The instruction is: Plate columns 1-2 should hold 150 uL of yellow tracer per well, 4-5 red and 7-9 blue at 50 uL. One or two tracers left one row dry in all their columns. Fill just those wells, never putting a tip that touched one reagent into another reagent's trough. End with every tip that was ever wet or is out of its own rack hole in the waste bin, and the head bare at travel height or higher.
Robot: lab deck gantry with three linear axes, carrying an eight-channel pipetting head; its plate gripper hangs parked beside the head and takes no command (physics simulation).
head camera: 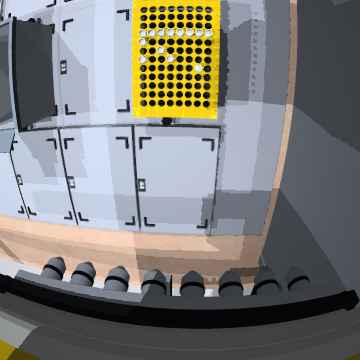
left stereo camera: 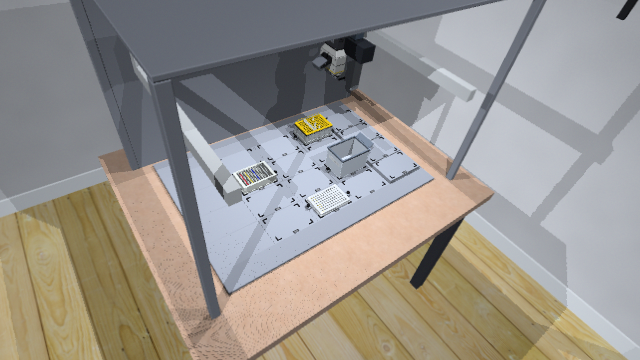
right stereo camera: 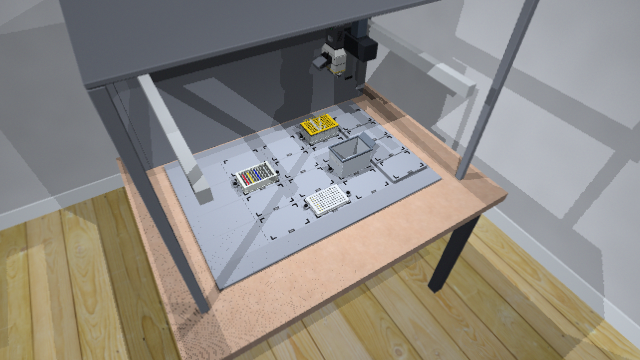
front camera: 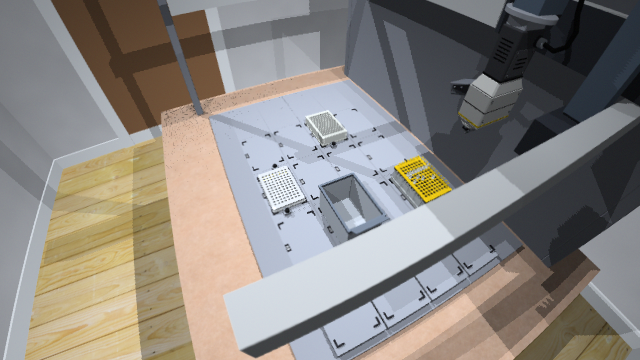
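The pipetting head (front camera: pixel 490 102) (left stereo camera: pixel 336 60) (right stereo camera: pixel 336 57) hangs high at the back; its nozzles (head camera: pixel 192 284) are bare in the head camera. The parked plate gripper (front camera: pixel 460 86) (left stereo camera: pixel 321 62) (right stereo camera: pixel 320 62) shows as a small dark part beside it; its fingers cannot be made out. The yellow tip rack (front camera: pixel 430 199) (head camera: pixel 175 114) (left stereo camera: pixel 322 136) (right stereo camera: pixel 322 136) has one full line of white tips, several single tips and many dark holes. The white plate (front camera: pixel 291 206) (left stereo camera: pixel 318 214) (right stereo camera: pixel 317 213) has wells too small to read. The waste bin (front camera: pixel 331 210) (head camera: pixel 35 75) (left stereo camera: pixel 345 166) (right stereo camera: pixel 347 164) stands between plate and tip rack.
A white trough rack (front camera: pixel 335 140) (left stereo camera: pixel 260 186) (right stereo camera: pixel 260 186) with red, yellow and blue strips stands away from the bin. A pale beam (front camera: pixel 350 270) (left stereo camera: pixel 205 155) (right stereo camera: pixel 172 135) crosses above the deck. Grey posts (left stereo camera: pixel 192 215) (right stereo camera: pixel 155 215) stand at the table edge.
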